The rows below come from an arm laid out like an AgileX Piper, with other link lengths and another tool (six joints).
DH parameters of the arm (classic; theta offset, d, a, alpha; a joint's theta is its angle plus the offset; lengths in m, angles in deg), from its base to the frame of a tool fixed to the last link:
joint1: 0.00 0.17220 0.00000 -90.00
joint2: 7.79 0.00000 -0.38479 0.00
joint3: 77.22 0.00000 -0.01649 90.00
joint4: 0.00 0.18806 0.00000 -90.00
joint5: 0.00 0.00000 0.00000 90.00
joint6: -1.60 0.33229 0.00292 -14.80
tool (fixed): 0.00 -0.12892 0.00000 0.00
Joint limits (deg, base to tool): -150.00..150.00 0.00..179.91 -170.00..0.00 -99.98..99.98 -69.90..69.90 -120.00..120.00
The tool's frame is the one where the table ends.
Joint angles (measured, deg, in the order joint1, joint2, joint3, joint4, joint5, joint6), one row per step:
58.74 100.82 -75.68 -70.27 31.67 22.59
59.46 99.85 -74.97 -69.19 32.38 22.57
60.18 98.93 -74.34 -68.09 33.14 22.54
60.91 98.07 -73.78 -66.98 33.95 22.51
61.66 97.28 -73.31 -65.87 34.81 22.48
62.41 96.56 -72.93 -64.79 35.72 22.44
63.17 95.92 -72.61 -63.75 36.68 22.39
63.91 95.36 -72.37 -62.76 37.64 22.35
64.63 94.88 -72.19 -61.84 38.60 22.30
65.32 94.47 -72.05 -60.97 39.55 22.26
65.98 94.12 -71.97 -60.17 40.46 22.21
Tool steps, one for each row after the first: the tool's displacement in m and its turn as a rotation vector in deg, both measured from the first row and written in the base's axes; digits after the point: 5 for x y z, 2 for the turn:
-0.00683 -0.00354 0.00118 0.40 0.66 -0.27
-0.01340 -0.00705 0.00221 0.79 1.33 -0.57
-0.01974 -0.01044 0.00298 1.15 2.02 -0.90
-0.02589 -0.01356 0.00357 1.48 2.71 -1.25
-0.03171 -0.01650 0.00405 1.77 3.38 -1.61
-0.03729 -0.01920 0.00423 1.97 4.04 -1.98
-0.04249 -0.02160 0.00428 2.14 4.67 -2.35
-0.04732 -0.02372 0.00416 2.24 5.27 -2.70
-0.05180 -0.02565 0.00381 2.29 5.85 -3.06
-0.05595 -0.02726 0.00349 2.31 6.38 -3.37

